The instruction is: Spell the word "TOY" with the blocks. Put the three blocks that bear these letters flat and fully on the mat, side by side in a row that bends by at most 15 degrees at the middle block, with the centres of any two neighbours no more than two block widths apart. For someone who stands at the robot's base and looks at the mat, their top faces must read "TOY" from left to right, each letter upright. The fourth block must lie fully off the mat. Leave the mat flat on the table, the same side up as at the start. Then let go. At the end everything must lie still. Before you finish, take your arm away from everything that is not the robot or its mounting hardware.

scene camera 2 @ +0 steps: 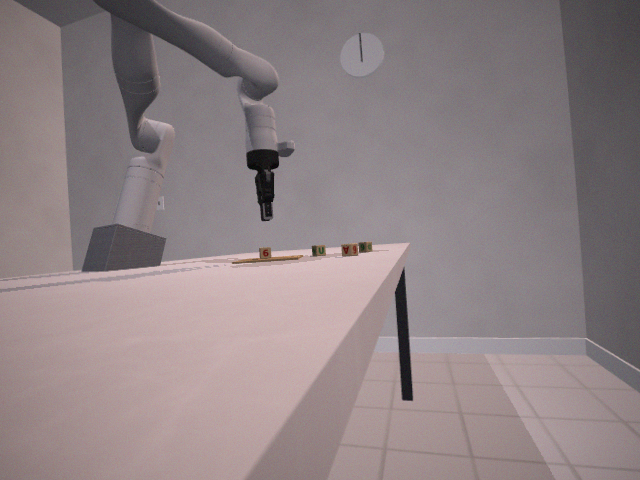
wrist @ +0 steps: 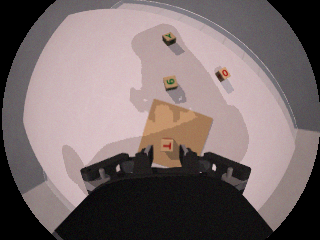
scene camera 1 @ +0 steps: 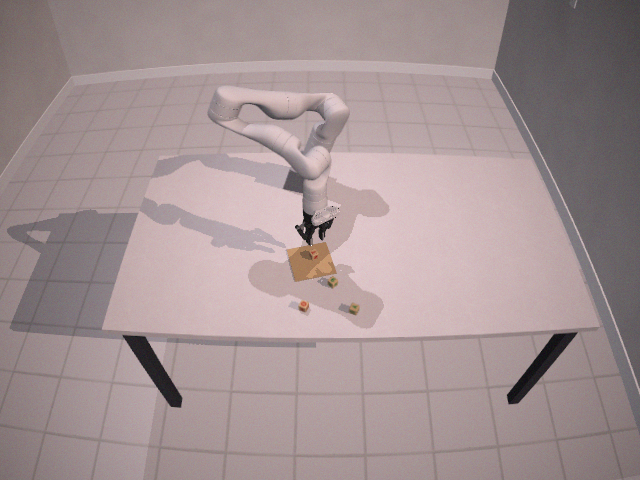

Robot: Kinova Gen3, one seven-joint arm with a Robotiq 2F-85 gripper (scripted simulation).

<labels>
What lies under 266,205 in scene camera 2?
My gripper.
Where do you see a mat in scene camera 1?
303,267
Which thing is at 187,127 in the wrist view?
A mat.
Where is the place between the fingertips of my gripper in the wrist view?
At 166,151
</labels>
